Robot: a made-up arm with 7 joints.
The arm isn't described. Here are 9 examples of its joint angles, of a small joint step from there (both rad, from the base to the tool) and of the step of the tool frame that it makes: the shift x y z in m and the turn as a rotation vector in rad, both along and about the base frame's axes.
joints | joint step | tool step
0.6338 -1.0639 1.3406 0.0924 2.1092 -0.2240 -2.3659 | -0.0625 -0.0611 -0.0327 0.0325 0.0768 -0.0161 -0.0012 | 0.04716 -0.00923 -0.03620 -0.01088 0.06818 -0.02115
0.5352 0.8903 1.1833 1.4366 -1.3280 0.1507 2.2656 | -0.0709 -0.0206 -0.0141 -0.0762 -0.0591 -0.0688 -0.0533 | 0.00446 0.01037 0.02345 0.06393 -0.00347 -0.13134
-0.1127 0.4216 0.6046 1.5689 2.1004 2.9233 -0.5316 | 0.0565 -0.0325 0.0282 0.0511 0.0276 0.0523 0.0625 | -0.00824 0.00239 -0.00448 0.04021 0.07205 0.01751
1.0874 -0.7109 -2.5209 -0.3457 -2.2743 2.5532 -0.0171 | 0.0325 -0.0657 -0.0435 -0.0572 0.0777 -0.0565 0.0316 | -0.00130 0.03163 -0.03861 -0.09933 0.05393 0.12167
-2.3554 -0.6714 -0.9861 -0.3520 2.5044 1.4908 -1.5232 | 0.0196 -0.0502 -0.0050 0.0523 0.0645 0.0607 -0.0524 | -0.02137 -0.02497 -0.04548 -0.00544 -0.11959 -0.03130
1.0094 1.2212 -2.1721 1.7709 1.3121 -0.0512 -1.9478 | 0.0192 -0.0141 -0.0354 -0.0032 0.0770 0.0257 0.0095 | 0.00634 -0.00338 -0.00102 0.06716 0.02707 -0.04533
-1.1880 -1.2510 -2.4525 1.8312 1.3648 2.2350 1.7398 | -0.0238 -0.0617 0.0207 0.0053 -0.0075 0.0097 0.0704 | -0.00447 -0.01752 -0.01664 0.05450 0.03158 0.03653
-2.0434 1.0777 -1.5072 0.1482 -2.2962 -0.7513 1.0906 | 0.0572 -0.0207 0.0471 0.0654 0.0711 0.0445 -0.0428 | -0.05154 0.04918 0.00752 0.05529 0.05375 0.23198
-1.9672 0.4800 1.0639 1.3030 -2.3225 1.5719 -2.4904 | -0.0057 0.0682 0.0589 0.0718 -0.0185 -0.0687 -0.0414 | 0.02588 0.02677 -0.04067 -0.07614 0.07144 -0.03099
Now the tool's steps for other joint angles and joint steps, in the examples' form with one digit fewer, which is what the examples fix.
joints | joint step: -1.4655 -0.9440 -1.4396 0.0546 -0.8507 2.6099 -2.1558 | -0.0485 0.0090 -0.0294 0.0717 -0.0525 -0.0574 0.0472
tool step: -0.0305 -0.0261 0.0016 -0.0058 -0.0362 -0.1960
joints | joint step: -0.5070 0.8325 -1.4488 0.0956 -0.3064 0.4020 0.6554 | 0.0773 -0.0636 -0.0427 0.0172 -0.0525 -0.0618 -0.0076
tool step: 0.0087 -0.0657 0.0423 0.1409 0.0001 0.0645
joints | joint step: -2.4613 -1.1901 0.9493 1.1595 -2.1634 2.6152 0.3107 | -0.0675 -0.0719 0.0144 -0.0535 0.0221 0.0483 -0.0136
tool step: -0.0582 0.0221 -0.0289 -0.0273 -0.0781 -0.0712
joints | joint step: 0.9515 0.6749 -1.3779 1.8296 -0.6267 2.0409 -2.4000 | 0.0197 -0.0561 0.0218 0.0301 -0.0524 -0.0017 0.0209
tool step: 0.0348 0.0379 0.0218 -0.0759 0.0551 0.0676
